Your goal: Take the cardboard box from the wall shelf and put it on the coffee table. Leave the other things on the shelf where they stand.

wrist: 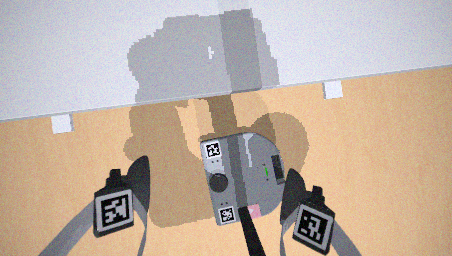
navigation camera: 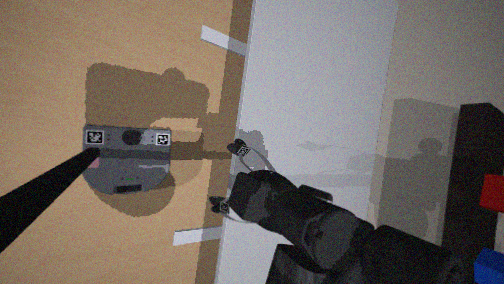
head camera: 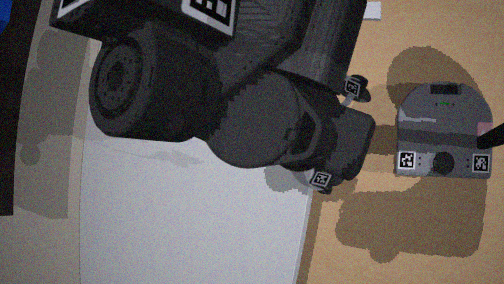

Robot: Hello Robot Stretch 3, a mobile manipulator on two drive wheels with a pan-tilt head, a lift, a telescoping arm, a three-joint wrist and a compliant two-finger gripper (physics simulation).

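Pixels of known places: gripper, fingertip midpoint: [wrist: 217, 180] [navigation camera: 225, 173]; robot's base at its link origin: [wrist: 219, 174] [navigation camera: 131, 136] [head camera: 442, 162].
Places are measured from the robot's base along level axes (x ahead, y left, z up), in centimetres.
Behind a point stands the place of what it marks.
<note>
The dark wall shelf [head camera: 10, 100] @(x -7.1, y -77.6, z 106.8 cm) [navigation camera: 462, 160] @(x 2.4, y -78.4, z 106.2 cm) shows at the left of the head view and the right of the navigation view. The cardboard box does not show in these views. A white table [head camera: 190, 215] @(x 14.9, y -52.7, z 72.1 cm) [navigation camera: 320, 75] @(x 29.2, y -58.8, z 72.1 cm) [wrist: 360, 40] @(x -27.0, y -28.5, z 72.1 cm), by its look the coffee table, stands between the shelf's wall and my base. My gripper [head camera: 340, 135] @(x -2.5, y -15.8, z 86.6 cm) [navigation camera: 227, 175] @(x -2.5, y -15.8, z 86.6 cm) [wrist: 217, 180] @(x -2.5, y -15.8, z 86.6 cm) is open, with its fingers wide apart and nothing between them. It points down and back towards my base, over the table's long edge on the base side, away from the shelf.
A red block [navigation camera: 492, 192] @(x -5.5, y -83.1, z 110.9 cm) and a blue block [head camera: 4, 12] @(x -27.2, y -82.2, z 110.7 cm) [navigation camera: 490, 265] @(x -24.8, y -83.0, z 111.6 cm) are on the shelf. My base [head camera: 425, 100] @(x -19.8, y -6.9, z 16.1 cm) [navigation camera: 115, 172] @(x -15.7, y 5.6, z 16.0 cm) [wrist: 260, 190] @(x -15.1, y 6.6, z 16.0 cm) stands on the wooden floor beside the table. White table legs [navigation camera: 200, 235] @(x -61.3, y -39.6, z 2.6 cm) [wrist: 62, 123] @(x 63.1, y -37.7, z 2.6 cm) stick out below the table edge. The black mast [navigation camera: 45, 190] @(x -5.0, y 11.7, z 80.2 cm) rises from my base.
</note>
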